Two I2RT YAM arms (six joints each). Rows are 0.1 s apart.
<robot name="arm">
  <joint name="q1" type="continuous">
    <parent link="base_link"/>
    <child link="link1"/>
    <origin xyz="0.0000 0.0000 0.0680"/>
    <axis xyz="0 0 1"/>
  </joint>
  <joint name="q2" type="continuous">
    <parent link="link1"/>
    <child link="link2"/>
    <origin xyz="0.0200 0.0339 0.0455"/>
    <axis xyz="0 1 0"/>
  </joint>
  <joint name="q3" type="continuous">
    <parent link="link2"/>
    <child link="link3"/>
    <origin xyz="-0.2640 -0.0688 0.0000"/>
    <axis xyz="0 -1 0"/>
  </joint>
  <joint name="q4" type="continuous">
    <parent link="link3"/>
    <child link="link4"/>
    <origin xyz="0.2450 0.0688 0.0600"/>
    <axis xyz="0 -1 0"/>
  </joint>
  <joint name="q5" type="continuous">
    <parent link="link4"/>
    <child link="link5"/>
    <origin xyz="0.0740 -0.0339 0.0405"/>
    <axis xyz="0 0 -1"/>
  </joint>
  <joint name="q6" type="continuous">
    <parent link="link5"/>
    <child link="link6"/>
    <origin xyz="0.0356 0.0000 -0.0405"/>
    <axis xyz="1 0 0"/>
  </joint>
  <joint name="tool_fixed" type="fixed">
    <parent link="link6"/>
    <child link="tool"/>
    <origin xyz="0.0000 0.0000 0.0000" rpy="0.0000 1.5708 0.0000"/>
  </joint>
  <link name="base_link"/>
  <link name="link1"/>
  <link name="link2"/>
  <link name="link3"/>
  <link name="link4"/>
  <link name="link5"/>
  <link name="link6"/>
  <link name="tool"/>
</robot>
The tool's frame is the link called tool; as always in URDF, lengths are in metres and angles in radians. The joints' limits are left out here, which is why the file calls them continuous.
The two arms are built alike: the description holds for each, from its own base.
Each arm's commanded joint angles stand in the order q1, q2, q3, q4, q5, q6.
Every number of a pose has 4 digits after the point.
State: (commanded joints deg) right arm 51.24 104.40 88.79 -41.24 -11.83 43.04; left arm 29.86 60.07 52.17 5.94 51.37 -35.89
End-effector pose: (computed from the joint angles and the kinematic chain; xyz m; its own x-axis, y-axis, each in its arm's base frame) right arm 0.2430 0.3144 0.2699 -0.9519 -0.1186 -0.2825 -0.2514 0.8295 0.4987; left arm 0.2180 0.0931 0.3648 -0.2388 -0.5591 -0.7940 0.2793 0.7436 -0.6075
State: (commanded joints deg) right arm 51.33 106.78 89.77 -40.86 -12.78 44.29; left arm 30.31 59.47 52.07 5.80 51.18 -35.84
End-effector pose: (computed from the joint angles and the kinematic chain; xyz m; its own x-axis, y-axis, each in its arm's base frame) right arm 0.2475 0.3218 0.2599 -0.9618 -0.1119 -0.2499 -0.2282 0.8321 0.5055; left arm 0.2150 0.0936 0.3662 -0.2280 -0.5584 -0.7976 0.2745 0.7491 -0.6029
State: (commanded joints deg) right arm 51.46 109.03 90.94 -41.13 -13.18 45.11; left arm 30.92 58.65 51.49 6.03 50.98 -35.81
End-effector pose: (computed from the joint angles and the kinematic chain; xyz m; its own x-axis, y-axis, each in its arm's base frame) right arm 0.2511 0.3283 0.2507 -0.9688 -0.1091 -0.2224 -0.2095 0.8398 0.5008; left arm 0.2112 0.0943 0.3661 -0.2143 -0.5578 -0.8018 0.2682 0.7558 -0.5974
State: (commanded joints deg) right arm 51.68 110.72 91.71 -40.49 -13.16 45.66; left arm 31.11 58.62 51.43 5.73 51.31 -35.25
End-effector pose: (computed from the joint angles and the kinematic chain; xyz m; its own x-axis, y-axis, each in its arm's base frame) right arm 0.2539 0.3343 0.2437 -0.9710 -0.1055 -0.2144 -0.2019 0.8421 0.5001; left arm 0.2107 0.0947 0.3653 -0.2170 -0.5523 -0.8049 0.2692 0.7587 -0.5932
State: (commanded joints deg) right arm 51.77 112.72 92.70 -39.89 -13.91 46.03; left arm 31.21 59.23 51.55 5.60 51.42 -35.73
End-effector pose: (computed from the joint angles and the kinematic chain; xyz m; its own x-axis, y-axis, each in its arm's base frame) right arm 0.2576 0.3408 0.2356 -0.9742 -0.1077 -0.1984 -0.1958 0.8405 0.5052; left arm 0.2128 0.0964 0.3636 -0.2267 -0.5631 -0.7947 0.2620 0.7506 -0.6066
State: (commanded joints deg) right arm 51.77 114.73 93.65 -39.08 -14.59 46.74; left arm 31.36 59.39 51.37 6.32 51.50 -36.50
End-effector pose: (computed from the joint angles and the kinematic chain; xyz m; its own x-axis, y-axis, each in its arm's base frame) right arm 0.2619 0.3469 0.2271 -0.9780 -0.1025 -0.1819 -0.1832 0.8392 0.5121; left arm 0.2132 0.0973 0.3631 -0.2250 -0.5708 -0.7897 0.2615 0.7454 -0.6132
